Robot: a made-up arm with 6 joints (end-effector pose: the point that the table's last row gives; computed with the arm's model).
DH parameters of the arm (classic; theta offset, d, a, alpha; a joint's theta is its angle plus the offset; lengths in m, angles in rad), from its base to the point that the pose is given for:
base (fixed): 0.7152 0 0.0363 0
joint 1: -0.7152 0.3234 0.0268 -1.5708
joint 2: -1.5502 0 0.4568 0
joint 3: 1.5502 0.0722 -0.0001 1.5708
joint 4: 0 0.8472 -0.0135 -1.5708
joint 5: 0 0.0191 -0.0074 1.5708
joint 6: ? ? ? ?
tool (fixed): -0.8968 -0.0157 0 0
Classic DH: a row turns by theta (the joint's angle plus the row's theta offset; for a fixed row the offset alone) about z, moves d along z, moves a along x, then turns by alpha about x.
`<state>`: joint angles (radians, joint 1 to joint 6).
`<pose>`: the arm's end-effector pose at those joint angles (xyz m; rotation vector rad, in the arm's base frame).
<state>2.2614 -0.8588 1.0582 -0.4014 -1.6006 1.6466</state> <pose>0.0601 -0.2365 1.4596 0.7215 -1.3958 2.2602</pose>
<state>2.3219 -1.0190 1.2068 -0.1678 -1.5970 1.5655</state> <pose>0.1355 -0.2704 1.4066 1.0619 -1.2371 2.4108</pose>
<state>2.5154 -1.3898 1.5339 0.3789 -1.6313 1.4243</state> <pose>0.3124 -0.2674 1.2540 -1.6377 0.5872 -2.3393</pose>
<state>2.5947 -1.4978 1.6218 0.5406 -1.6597 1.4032</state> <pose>0.3619 -0.2417 1.2031 -1.6905 0.3546 -2.1425</pose>
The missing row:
joint 6: 0.0188 0.0979 0.015 0.2319
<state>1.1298 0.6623 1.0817 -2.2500 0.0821 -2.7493</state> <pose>0.4733 1.1714 0.4936 -0.6161 1.9312 0.9082</pose>
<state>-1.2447 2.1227 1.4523 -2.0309 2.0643 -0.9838</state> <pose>0.0719 -0.0550 -0.6615 1.6170 0.0918 -1.0119</pose>
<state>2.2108 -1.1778 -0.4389 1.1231 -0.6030 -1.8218</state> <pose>0.7927 -1.0273 0.4331 1.7245 1.2445 0.9902</pose>
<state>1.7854 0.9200 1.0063 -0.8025 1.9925 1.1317</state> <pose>-0.2640 1.1253 0.2435 -1.5103 1.7278 -1.7265</pose>
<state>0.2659 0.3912 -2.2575 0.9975 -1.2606 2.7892</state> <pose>-0.5356 -0.1294 0.4262 2.0813 1.3536 -0.4899</pose>
